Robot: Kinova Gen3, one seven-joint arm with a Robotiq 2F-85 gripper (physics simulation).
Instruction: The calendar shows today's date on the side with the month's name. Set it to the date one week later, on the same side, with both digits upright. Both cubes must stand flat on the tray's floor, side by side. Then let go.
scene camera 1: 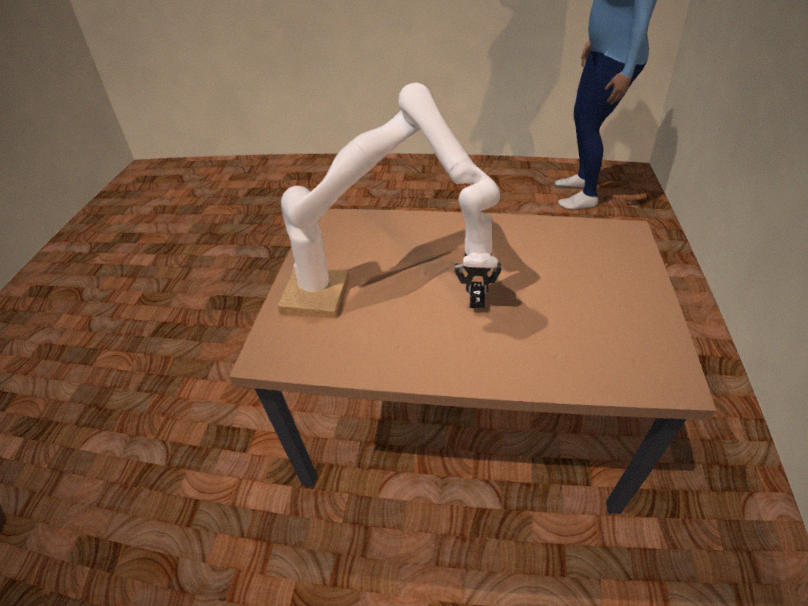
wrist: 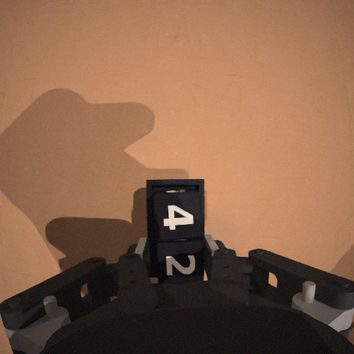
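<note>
The dark calendar tray (scene camera 1: 477,306) (wrist: 175,182) holds two black cubes side by side. In the wrist view the upper cube (wrist: 177,217) shows a white 4 on top and the lower cube (wrist: 180,265) shows a white 2, both turned sideways. A narrow gap shows between the 4 cube and the tray's upper wall. My gripper (scene camera 1: 477,283) (wrist: 175,248) is shut on the tray, with its fingertips against the two long outer walls, beside the 2 cube. Whether the tray touches the table cannot be told. No month's name can be read.
The tray is over the middle of the brown table (scene camera 1: 587,313). The arm's wooden base plate (scene camera 1: 306,303) is at the table's left. Shadows of the arm fall beside the tray. A person (scene camera 1: 603,84) stands behind the table at the right.
</note>
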